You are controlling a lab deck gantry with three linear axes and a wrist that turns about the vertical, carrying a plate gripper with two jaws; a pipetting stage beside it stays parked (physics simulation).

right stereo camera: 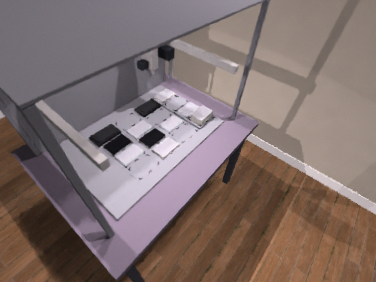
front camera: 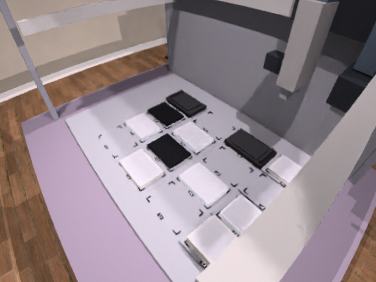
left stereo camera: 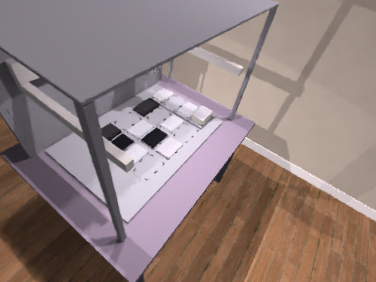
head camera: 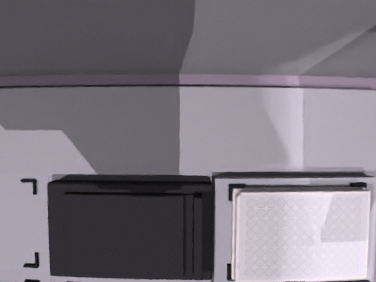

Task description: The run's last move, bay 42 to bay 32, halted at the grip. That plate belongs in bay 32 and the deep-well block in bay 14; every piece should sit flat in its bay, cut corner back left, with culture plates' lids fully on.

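Places are measured from the robot's base along level axes (x ahead, y left, z up), in millimetres.
Pixels of known places: gripper, fingertip midpoint: (right stereo camera: 162, 74) (left stereo camera: 161, 73); robot's base, link origin: (right stereo camera: 140, 178) (front camera: 99, 136) (left stereo camera: 147, 179).
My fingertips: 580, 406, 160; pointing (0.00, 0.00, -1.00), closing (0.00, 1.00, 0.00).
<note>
Ahead of a thing's pixels: the offset from my fingertips to its middle, as dx, dy, dz. "pt": to the spot under its first point.
A white plate @[-352, -149, -152] (front camera: 193, 136) (left stereo camera: 141, 128) (right stereo camera: 139, 129) sits in bay 32, looking flat between its corner marks. Bay 42 behind it holds no plate; two of its corner marks show at the left of the head view. The tall cream deep-well block @[-24, -363, -124] (front camera: 210, 238) (left stereo camera: 202, 115) (right stereo camera: 202, 114) stands in bay 14 at the front right and looks level. Cut corners are too small to make out. My gripper's dark body (front camera: 344, 91) (right stereo camera: 166, 52) is raised at the back right, away from both pieces. Its jaws cannot be made out.
A dark piece @[pt -180, -49, -136] (front camera: 250, 146) (head camera: 120, 230) and a white plate @[-24, -42, -138] (front camera: 283, 169) (head camera: 305, 232) stand right of bay 42. Another dark piece (front camera: 186, 102) stands left of it. Black plates @[-516, -149, -147] (front camera: 165, 114) @[-352, -256, -147] (front camera: 169, 150) neighbour bay 32. The pale stage column (front camera: 305, 50) hangs at the back.
</note>
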